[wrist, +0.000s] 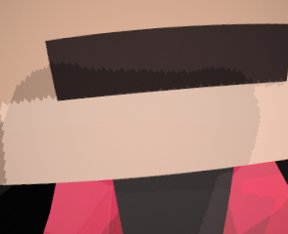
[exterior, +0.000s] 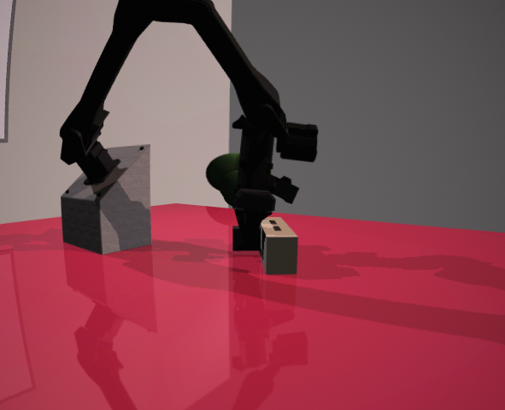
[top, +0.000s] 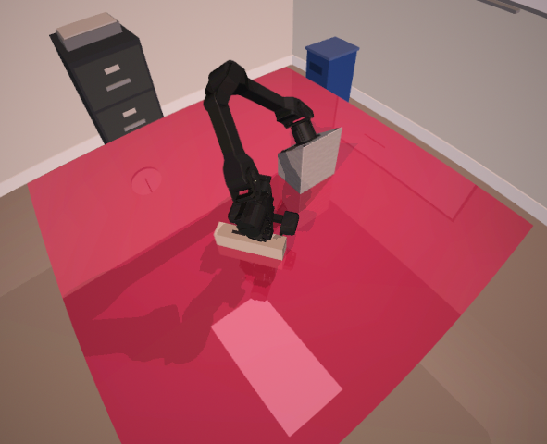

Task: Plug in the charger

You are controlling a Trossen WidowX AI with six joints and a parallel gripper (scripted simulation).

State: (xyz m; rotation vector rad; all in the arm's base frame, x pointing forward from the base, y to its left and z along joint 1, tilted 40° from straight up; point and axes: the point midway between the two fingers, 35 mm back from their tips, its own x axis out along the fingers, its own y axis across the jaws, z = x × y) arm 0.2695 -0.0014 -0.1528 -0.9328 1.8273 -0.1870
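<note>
My gripper tip is 1 cm to the right of the charger, 1 cm below it and 1 cm short of it.
</note>
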